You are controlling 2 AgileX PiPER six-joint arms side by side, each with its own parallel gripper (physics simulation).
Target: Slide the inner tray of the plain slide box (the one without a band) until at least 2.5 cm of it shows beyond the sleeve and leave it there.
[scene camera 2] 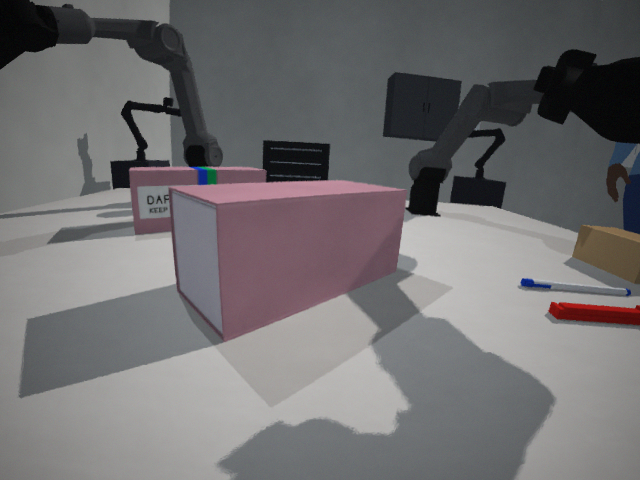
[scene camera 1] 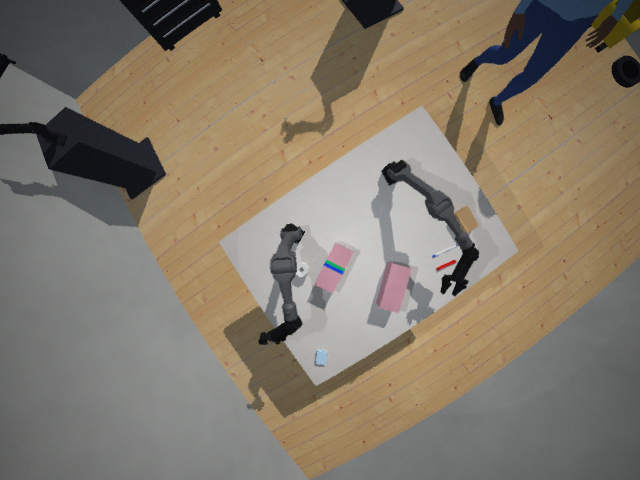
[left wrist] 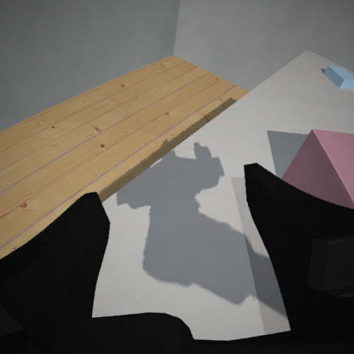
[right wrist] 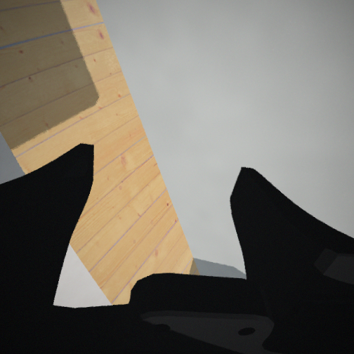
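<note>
The plain pink slide box (scene camera 1: 394, 287) (scene camera 2: 310, 253) has no band and lies right of the banded box in scene camera 1. Its pale inner tray (scene camera 2: 199, 258) shows in the sleeve's near end in scene camera 2, about flush with the edge. The far end is hidden there. Part of the plain box (left wrist: 330, 165) shows at the right in the left wrist view. My left gripper (scene camera 1: 450, 290) (left wrist: 172, 195) is open and empty, in the air to the right of the plain box. My right gripper (right wrist: 166, 173) is open and empty, beyond the table's lower-left edge in scene camera 1, away from both boxes.
A pink box with a blue and green band (scene camera 1: 328, 279) (scene camera 2: 237, 175) lies beside the plain one. A white ring (scene camera 1: 306, 269) is near the right arm. A pale blue block (scene camera 1: 321, 357) (left wrist: 341, 77), a pen (scene camera 2: 584, 287), a red bar (scene camera 1: 445, 265) (scene camera 2: 594, 313) and a tan block (scene camera 1: 466, 219) lie around.
</note>
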